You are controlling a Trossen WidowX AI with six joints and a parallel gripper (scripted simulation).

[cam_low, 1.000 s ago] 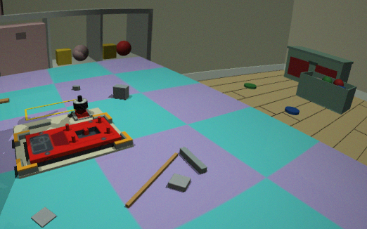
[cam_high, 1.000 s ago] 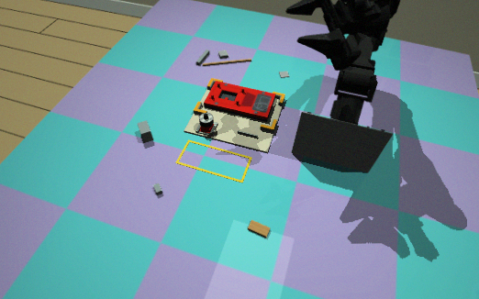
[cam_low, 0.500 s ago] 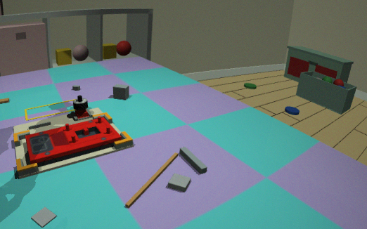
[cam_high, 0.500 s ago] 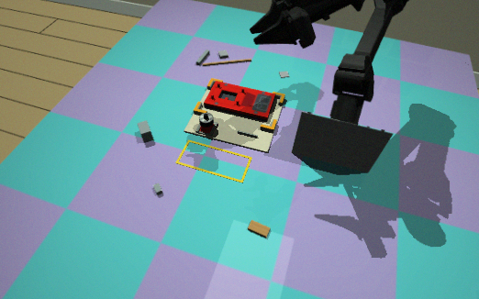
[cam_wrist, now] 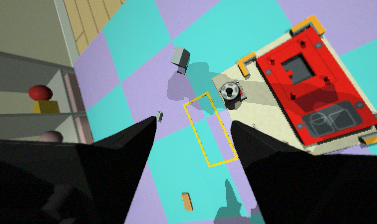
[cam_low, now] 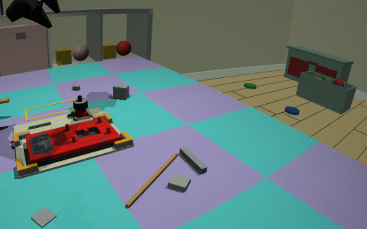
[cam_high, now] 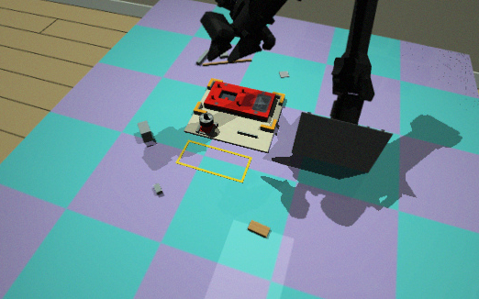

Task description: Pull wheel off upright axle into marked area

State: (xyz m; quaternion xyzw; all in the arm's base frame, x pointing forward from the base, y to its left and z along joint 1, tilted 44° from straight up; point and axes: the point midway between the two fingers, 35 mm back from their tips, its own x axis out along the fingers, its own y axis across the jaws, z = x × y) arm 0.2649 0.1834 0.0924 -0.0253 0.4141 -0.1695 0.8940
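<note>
The wheel is 22 cm below my gripper tip, 5 cm ahead of it and 1 cm to the right of it. From my gripper tip the other things lie so: wooden stick: 31 cm to the right, 26 cm below, 13 cm ahead.
</note>
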